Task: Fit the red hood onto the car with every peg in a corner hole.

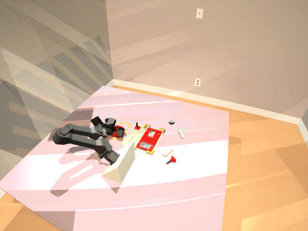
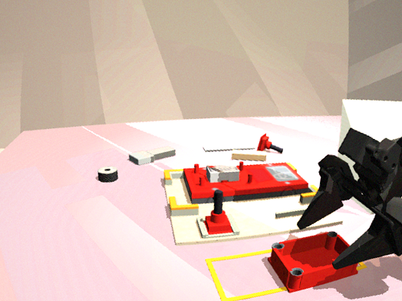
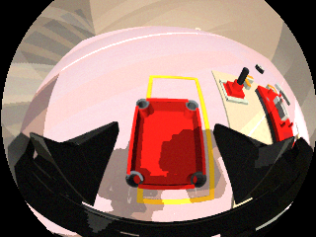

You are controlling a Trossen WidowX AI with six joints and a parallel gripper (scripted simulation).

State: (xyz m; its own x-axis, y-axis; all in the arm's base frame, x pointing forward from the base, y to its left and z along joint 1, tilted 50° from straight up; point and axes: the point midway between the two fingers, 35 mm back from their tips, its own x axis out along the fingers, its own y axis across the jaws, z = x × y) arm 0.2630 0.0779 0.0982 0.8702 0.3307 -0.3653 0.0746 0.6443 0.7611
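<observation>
Now: gripper tip 30 mm above the red hood and 10 mm past it. From my gripper tip the other things lie so: engine block (250 mm to the right, 20 mm ahead, 10 mm below); then black wheel (360 mm to the right, 210 mm ahead, 30 mm below); then wooden strip (400 mm to the right, 90 mm behind, 30 mm below).
</observation>
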